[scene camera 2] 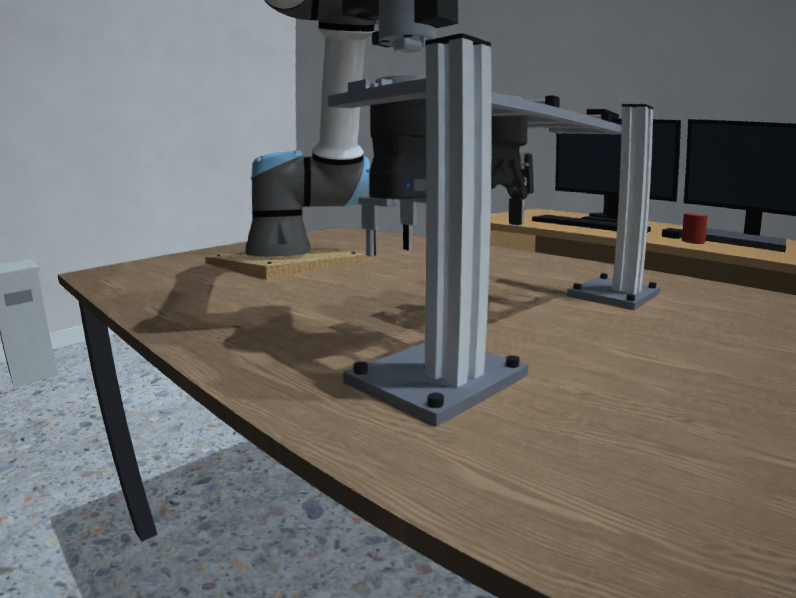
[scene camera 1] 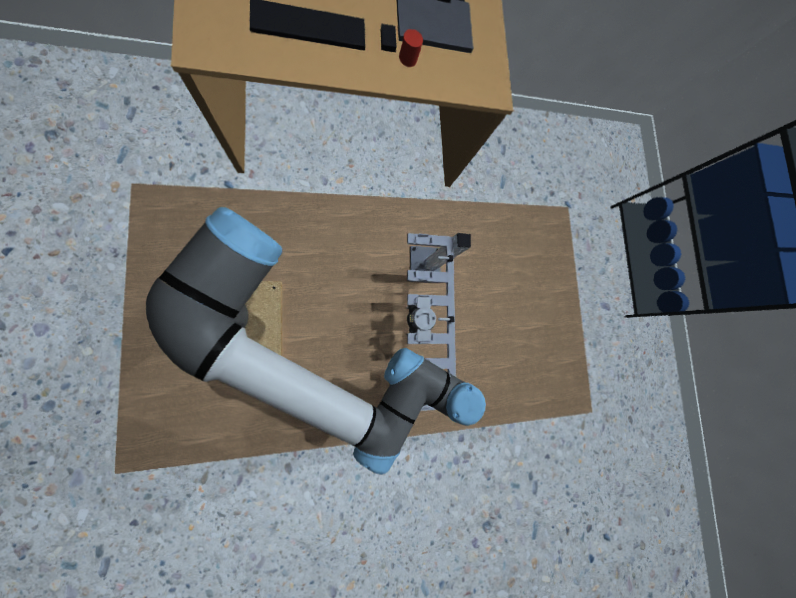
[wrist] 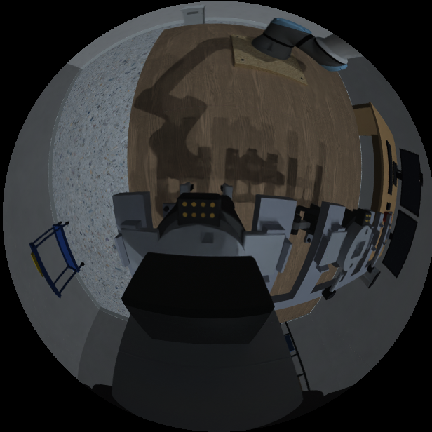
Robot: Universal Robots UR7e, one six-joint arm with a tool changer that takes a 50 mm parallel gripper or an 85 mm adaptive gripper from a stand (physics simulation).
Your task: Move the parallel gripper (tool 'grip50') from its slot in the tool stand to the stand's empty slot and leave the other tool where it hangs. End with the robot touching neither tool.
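Where they show: hand at its tool point: (scene camera 2: 407,41); arm's base at its link origin: (scene camera 2: 277,252).
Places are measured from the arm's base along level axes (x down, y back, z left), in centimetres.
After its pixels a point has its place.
The parallel gripper grip50 (scene camera 2: 388,246) (wrist: 206,189) hangs in the end slot of the tool stand (scene camera 1: 451,283) {y -69.5, x -27.1, z -7.9 cm} (scene camera 2: 556,115) {y -67.3, x -26.1, z -19.8 cm} (wrist: 276,207), its two straight fingers pointing down and apart. The arm hides it in scene camera 1. The arm's bare tool-changer coupling (scene camera 2: 406,39) {y -54.8, x -33.3, z -34.4 cm} is above this tool, with a visible gap; it carries no tool. The adaptive gripper (scene camera 1: 423,318) (scene camera 2: 511,154) (wrist: 357,248) hangs in the middle slot. The empty slot, with its fork arm (scene camera 1: 436,276) {y -65.5, x -27.1, z -4.9 cm}, is at the stand's other end, toward the desk.
The near stand post (scene camera 2: 458,212) {y -65.0, x -15.6, z -43.5 cm} rises close beside the coupling, partly hiding grip50. The far post (scene camera 1: 462,242) {y -74.5, x -30.5, z 2.8 cm} (scene camera 2: 633,193) {y -75.2, x -16.3, z 2.2 cm} stands beside the empty slot. The arm's base board (scene camera 1: 273,315) {y -15.2, x -0.7, z -3.1 cm} (scene camera 2: 283,262) {y -14.3, x -1.2, z -12.7 cm} (wrist: 245,60) is on the table. A desk (scene camera 1: 341,74) with a red cup (scene camera 1: 409,50) stands beyond.
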